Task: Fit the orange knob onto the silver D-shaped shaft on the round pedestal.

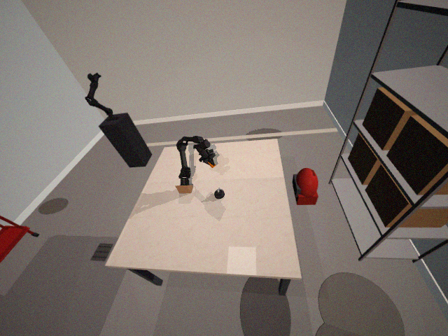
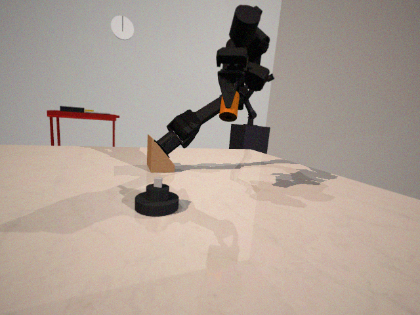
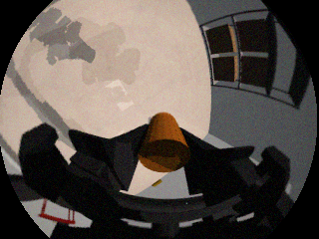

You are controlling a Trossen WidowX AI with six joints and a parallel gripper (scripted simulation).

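My gripper tip is 20 mm past the orange knob, 10 mm to the right of it and 30 mm below it. The rest, counted from my gripper tip: round pedestal: 40 mm ahead, 160 mm to the right, 160 mm below.
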